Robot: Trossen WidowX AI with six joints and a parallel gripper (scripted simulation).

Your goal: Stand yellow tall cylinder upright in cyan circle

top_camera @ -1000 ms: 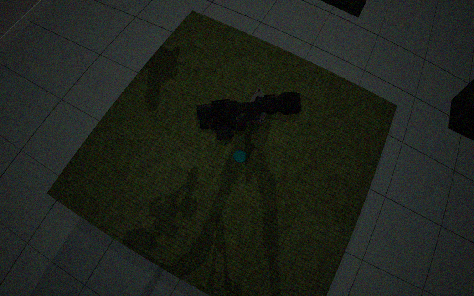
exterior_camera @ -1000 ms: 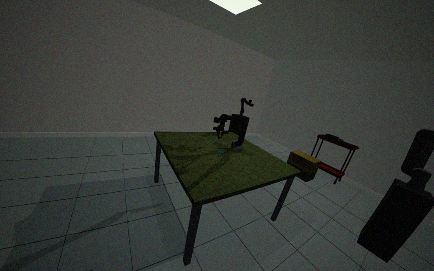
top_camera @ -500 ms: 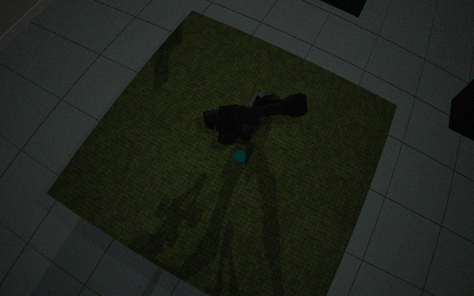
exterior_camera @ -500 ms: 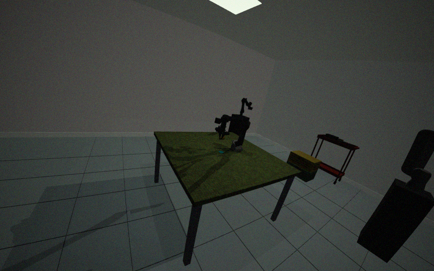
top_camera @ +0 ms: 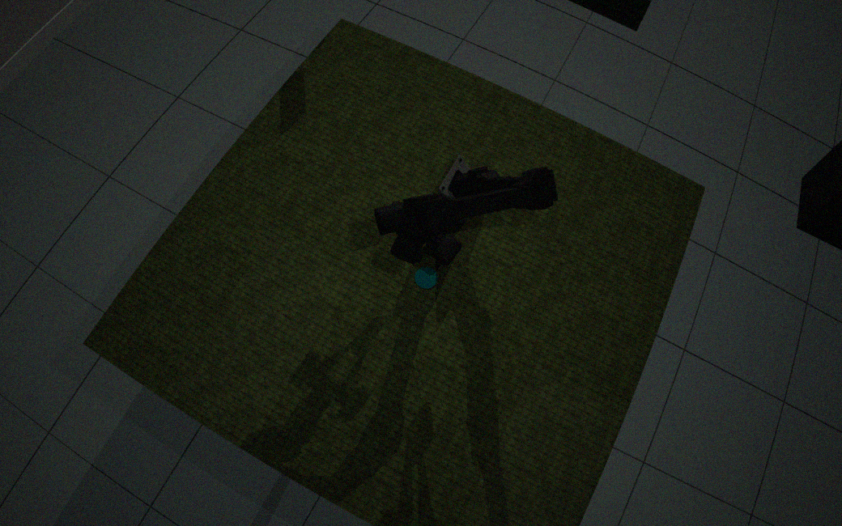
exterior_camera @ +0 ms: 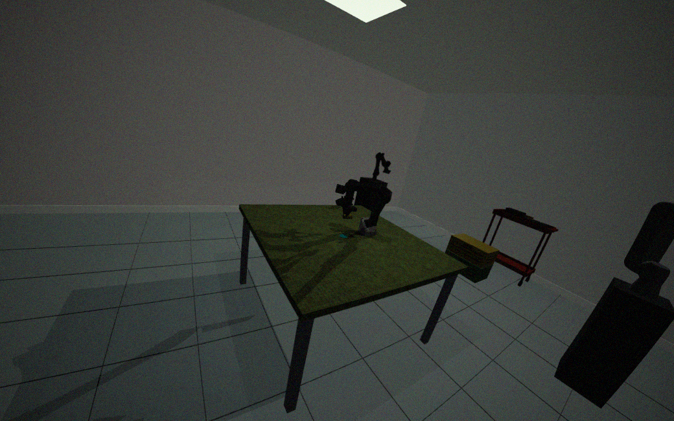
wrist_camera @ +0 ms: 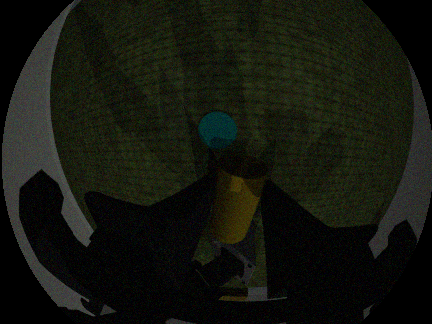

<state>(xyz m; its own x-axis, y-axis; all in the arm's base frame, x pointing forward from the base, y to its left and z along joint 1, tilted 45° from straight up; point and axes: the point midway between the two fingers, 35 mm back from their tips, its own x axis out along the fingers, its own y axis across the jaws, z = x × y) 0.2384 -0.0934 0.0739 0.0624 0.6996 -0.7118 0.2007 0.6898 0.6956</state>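
Now: gripper tip 3 cm to the right of the cyan circle and 14 cm above it. Also, from my gripper tip: yellow tall cylinder (2 cm behind).
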